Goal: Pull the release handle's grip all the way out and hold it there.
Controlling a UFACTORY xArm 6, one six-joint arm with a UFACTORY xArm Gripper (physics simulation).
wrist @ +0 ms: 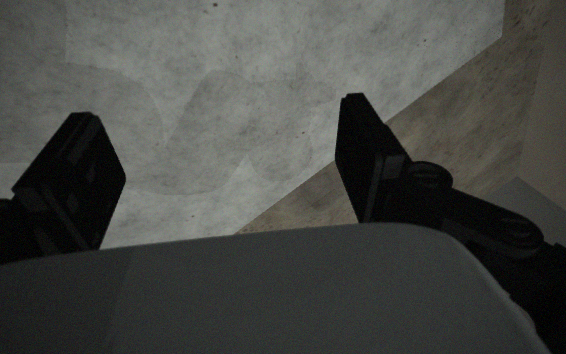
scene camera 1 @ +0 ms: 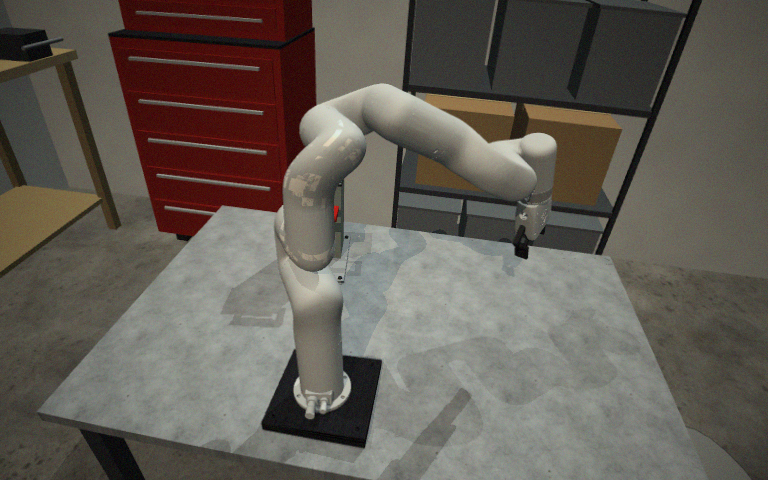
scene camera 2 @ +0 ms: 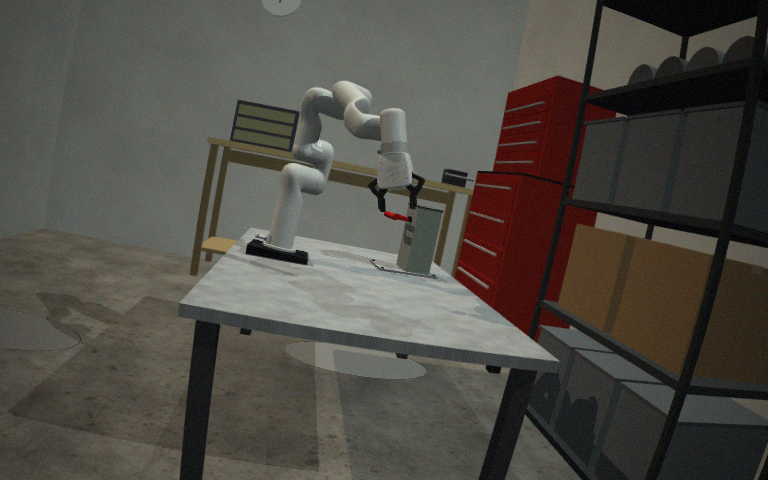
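The release handle's red grip (scene camera 1: 335, 213) (scene camera 2: 397, 216) sticks out from the face of a grey-green upright box (scene camera 1: 338, 240) (scene camera 2: 421, 243). In scene camera 1 the arm hides most of the box and grip. How far out the grip stands is hard to tell. My gripper (scene camera 1: 523, 249) (scene camera 2: 397, 207) (wrist: 228, 136) is open and empty, pointing down above the table. In scene camera 1 it is well to the right of the box, near the table's far right. In scene camera 2 it lines up over the grip, but it is apart from it. The grip does not show in the wrist view.
The box stands on a thin plate (scene camera 1: 340, 278) (scene camera 2: 390, 268) bolted to the grey table (scene camera 1: 481, 305) (scene camera 2: 254, 305). The arm's black base (scene camera 1: 362, 396) is near the front edge. A red tool chest (scene camera 1: 203, 127) and a shelf rack (scene camera 1: 532, 102) stand behind the table.
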